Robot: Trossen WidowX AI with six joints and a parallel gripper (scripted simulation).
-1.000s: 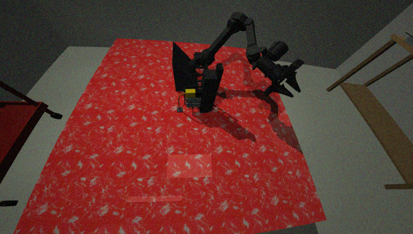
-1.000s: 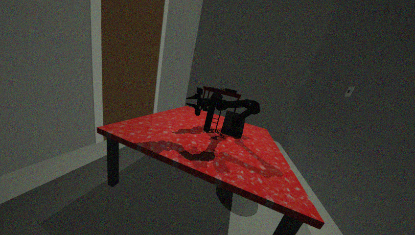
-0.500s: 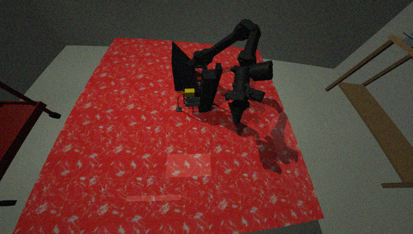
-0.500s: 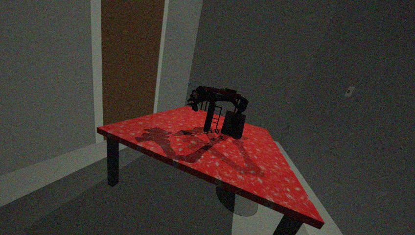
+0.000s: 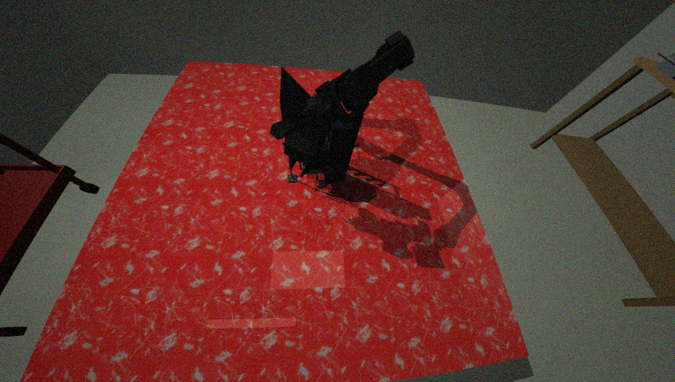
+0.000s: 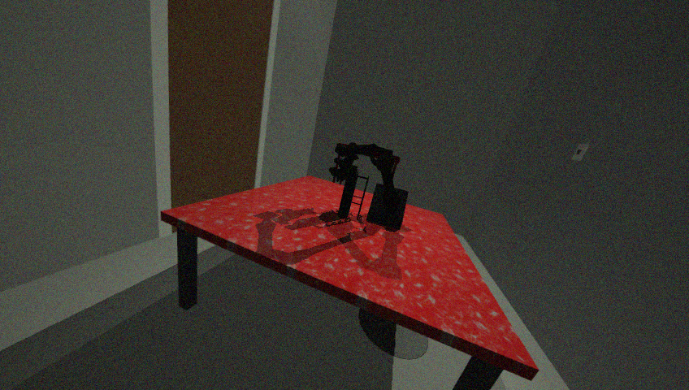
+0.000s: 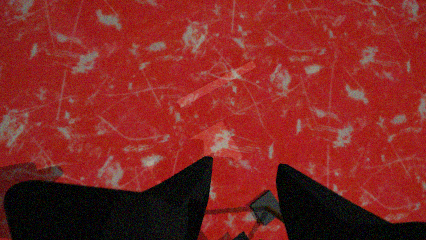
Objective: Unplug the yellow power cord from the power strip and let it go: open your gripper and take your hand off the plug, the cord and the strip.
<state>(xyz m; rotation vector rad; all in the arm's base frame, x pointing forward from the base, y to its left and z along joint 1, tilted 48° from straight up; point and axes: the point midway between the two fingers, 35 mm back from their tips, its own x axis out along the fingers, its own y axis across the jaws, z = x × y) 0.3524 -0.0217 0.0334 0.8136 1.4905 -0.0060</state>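
The yellow plug lies 10 cm behind my gripper tip, 4 cm to the left of it and 1 cm below it.
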